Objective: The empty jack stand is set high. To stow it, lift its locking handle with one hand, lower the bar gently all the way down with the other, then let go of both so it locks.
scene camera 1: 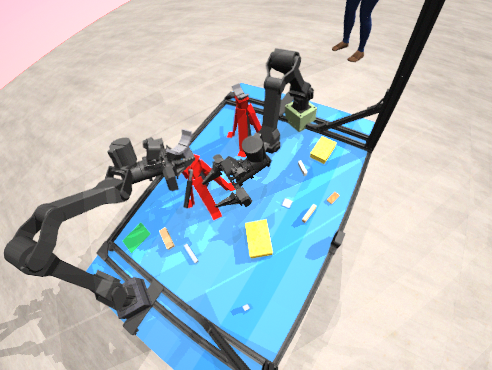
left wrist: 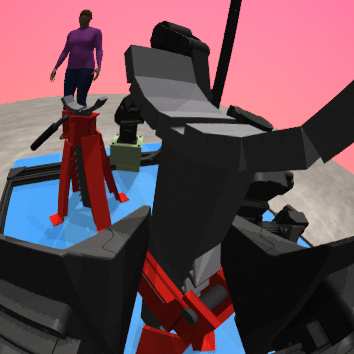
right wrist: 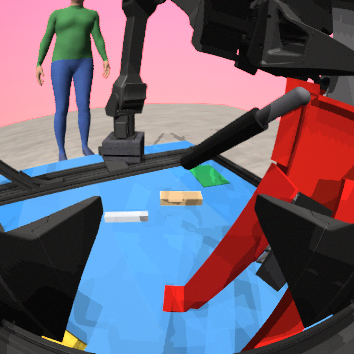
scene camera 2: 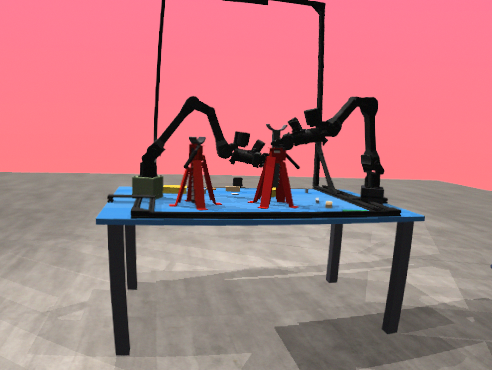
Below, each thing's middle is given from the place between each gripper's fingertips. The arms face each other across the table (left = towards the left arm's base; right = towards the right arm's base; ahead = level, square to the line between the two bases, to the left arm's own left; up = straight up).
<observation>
My right gripper is now 6 cm short of the black locking handle (right wrist: pixel 255 120), 3 cm to the right of it and 3 cm below it. The rest, counted from my right hand: grey saddle bar (left wrist: pixel 206 162): 9 cm ahead, 4 cm to the right, 4 cm above.
Right now the grey saddle bar is 5 cm below my left hand, 2 cm to the left of it and 1 cm ahead of it. The rest, counted from my left hand: black locking handle (8 cm to the left, 6 cm below, 2 cm behind).
</observation>
